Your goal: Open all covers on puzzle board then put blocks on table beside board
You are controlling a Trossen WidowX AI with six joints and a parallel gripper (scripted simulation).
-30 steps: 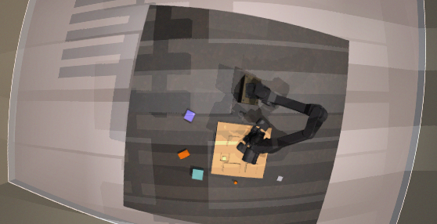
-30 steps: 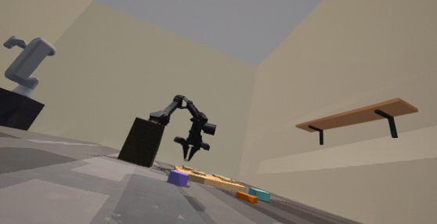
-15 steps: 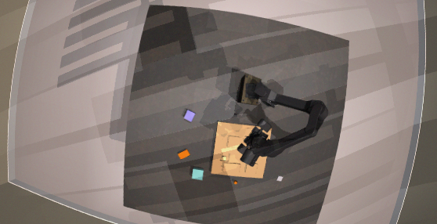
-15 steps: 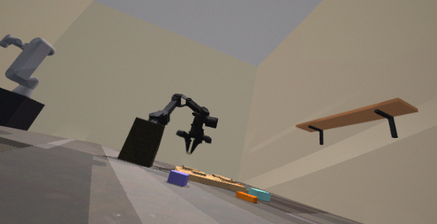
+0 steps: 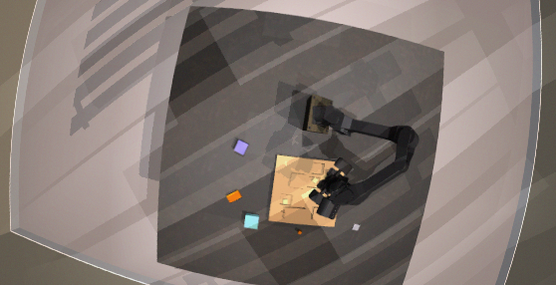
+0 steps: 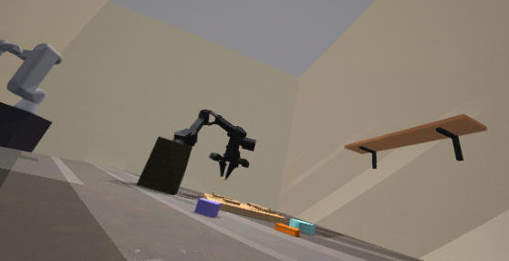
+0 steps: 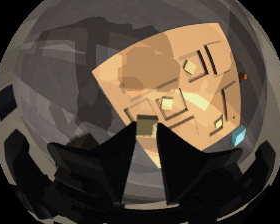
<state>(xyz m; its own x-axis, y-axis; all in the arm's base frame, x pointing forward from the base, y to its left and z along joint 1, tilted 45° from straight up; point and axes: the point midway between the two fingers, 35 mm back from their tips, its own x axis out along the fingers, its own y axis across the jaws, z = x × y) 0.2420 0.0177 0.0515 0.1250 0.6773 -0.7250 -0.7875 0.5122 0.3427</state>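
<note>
Now: gripper tip 90 mm short of the puzzle board, 90 mm above it and 50 mm to the left of it. Also, from my gripper tip: purple block: 340 mm to the right, 110 mm behind, 90 mm below; then small grey piece: 260 mm ahead, 180 mm to the left, 110 mm below; then tiny orange piece: 270 mm ahead, 100 mm below, 90 mm to the right.
</note>
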